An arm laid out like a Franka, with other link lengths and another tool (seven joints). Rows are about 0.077 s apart.
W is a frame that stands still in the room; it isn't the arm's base.
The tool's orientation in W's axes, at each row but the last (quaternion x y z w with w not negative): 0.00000, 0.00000, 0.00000, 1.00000; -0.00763, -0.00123, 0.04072, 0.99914; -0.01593, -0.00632, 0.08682, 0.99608; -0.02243, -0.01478, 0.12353, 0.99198; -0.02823, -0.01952, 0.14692, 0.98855; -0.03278, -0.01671, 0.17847, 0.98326; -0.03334, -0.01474, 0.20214, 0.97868; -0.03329, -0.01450, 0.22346, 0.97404
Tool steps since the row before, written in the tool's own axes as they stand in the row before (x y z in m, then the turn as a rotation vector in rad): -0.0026, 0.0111, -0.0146, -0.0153, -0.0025, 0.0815; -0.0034, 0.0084, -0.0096, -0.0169, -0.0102, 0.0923; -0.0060, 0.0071, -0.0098, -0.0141, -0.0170, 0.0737; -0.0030, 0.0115, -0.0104, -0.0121, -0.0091, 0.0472; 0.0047, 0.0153, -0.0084, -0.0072, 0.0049, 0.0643; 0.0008, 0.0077, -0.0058, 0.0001, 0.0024, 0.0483; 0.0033, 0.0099, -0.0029, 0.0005, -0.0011, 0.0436; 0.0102, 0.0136, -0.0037, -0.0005, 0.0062, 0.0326
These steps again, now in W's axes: -0.0026, 0.0111, -0.0146, -0.0153, -0.0025, 0.0815; -0.0040, 0.0079, -0.0097, -0.0163, -0.0101, 0.0924; -0.0070, 0.0057, -0.0101, -0.0121, -0.0169, 0.0741; -0.0054, 0.0100, -0.0110, -0.0111, -0.0099, 0.0473; 0.0005, 0.0156, -0.0092, -0.0113, 0.0058, 0.0636; -0.0017, 0.0071, -0.0063, -0.0029, 0.0051, 0.0480; -0.0008, 0.0102, -0.0035, -0.0010, 0.0018, 0.0436; 0.0034, 0.0164, -0.0045, -0.0045, 0.0073, 0.0321
